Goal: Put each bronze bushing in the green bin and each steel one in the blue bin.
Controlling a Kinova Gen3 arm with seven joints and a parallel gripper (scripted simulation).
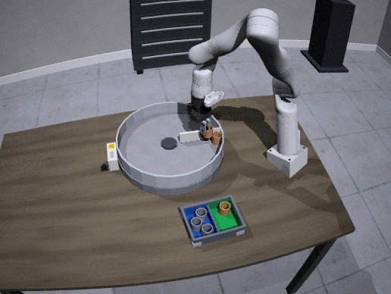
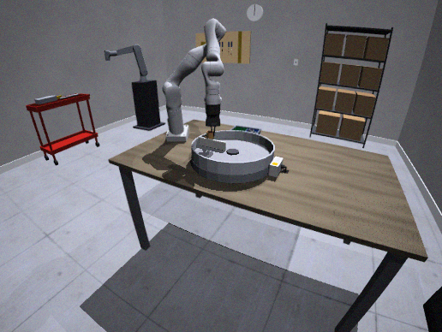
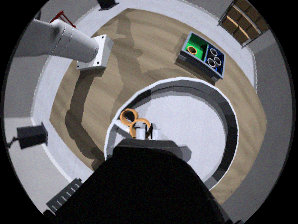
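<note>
The two-part bin is 340 mm to the left of my hand, 110 mm below it and 50 mm ahead of it. Also, from my hand: grey turntable: 130 mm ahead, 80 mm below, 30 mm to the right.
</note>
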